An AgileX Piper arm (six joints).
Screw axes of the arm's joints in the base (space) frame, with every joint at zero. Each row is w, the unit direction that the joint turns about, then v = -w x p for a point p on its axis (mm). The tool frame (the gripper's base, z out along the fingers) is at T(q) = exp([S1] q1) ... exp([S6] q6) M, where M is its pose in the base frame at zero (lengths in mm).
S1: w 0 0 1 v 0 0 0
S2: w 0 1 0 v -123 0 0
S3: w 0 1 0 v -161.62 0 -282.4
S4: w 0.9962 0 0.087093 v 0 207.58 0
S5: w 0 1 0 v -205.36 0 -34.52
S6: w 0.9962 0 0.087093 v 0 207.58 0
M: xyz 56.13 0 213.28 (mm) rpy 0 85 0 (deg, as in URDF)
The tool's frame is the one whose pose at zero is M.
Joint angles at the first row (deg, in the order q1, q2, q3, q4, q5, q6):
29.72 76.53 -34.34 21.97 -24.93 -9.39
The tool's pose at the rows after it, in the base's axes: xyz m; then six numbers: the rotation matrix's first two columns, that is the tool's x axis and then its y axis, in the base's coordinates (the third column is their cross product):
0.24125, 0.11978, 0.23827, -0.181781, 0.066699, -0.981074, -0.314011, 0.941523, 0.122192
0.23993, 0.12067, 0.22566, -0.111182, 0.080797, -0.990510, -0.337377, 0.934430, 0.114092
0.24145, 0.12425, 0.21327, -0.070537, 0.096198, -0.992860, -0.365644, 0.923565, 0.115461
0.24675, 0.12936, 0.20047, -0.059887, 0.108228, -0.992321, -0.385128, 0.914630, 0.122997
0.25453, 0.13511, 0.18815, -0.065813, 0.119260, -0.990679, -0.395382, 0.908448, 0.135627
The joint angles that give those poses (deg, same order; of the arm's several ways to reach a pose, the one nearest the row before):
29.83 78.68 -30.51 17.67 -35.69 -5.84
29.91 81.83 -27.66 13.42 -45.51 -2.18
29.95 85.79 -26.26 10.19 -53.23 0.74
29.96 90.28 -26.31 8.25 -58.48 2.82
29.96 94.73 -27.37 7.19 -61.82 4.47

